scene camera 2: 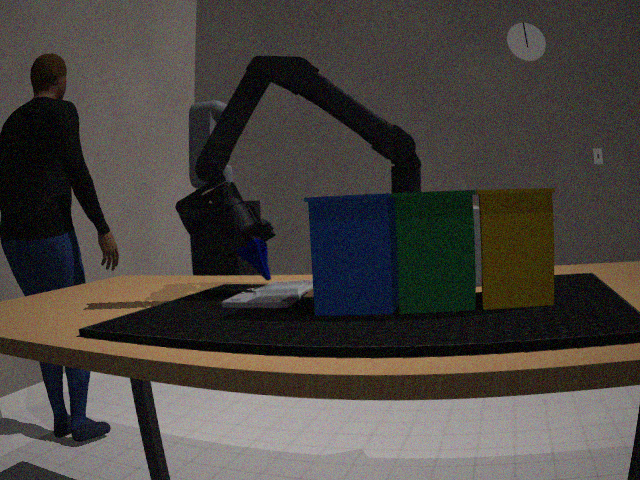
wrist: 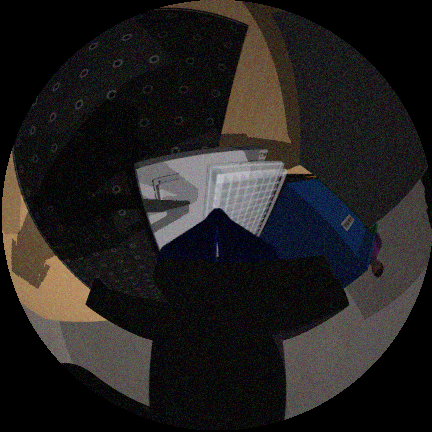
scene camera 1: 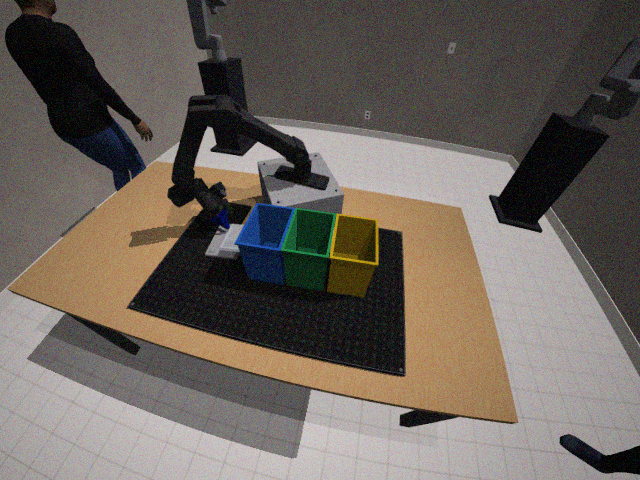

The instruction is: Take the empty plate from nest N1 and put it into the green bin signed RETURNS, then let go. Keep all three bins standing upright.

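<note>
My gripper is shut, its blue fingertips meeting with no plate between them. They are over the pale nest, at the plate's near left edge in the wrist view. The clear, gridded plate lies off to the blue-bin side of the nest, leaving the nest's other side bare. Whether it touches the blue bin is unclear. The green bin stands upright in the middle of the three; its sign is not readable.
The blue bin stands upright between the nest and the green bin. The yellow bin stands upright beyond the green one. All are on the black mat. A person stands beyond the table's left side.
</note>
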